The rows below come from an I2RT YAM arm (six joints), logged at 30 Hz.
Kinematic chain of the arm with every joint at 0, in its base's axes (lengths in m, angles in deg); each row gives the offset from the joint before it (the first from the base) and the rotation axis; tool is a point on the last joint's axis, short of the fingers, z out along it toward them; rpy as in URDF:
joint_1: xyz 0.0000 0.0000 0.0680 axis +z
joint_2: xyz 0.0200 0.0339 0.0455 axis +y
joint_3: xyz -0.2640 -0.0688 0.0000 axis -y
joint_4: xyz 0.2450 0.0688 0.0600 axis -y
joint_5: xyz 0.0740 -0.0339 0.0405 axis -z
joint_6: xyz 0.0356 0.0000 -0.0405 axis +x
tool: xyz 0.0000 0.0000 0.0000 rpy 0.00 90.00 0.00
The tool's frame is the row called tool.
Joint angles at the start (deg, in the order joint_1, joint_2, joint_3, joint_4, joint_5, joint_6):
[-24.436 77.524 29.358 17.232 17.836 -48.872]
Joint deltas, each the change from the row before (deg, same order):
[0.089 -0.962 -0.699 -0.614 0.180 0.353]
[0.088 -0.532 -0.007 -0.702 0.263 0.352]
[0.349 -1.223 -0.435 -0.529 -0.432 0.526]
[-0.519 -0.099 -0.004 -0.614 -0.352 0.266]
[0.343 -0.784 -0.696 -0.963 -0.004 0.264]
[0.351 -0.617 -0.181 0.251 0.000 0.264]
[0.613 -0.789 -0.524 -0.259 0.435 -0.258]
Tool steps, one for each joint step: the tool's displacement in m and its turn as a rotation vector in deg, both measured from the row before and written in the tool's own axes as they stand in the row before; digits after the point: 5 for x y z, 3 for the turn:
[0.00220 0.00149 -0.00309 -0.172 0.289 0.201]
[0.00005 -0.00038 -0.00166 0.010 0.243 0.253]
[-0.00038 0.00043 -0.00405 -0.265 -0.745 0.434]
[0.00219 -0.00071 0.00033 -0.364 0.456 0.367]
[0.00211 0.00334 -0.00274 -0.772 0.313 -0.173]
[-0.00141 -0.00019 -0.00220 0.318 -0.702 0.292]
[-0.00010 0.00217 -0.00298 0.018 -0.134 -0.565]

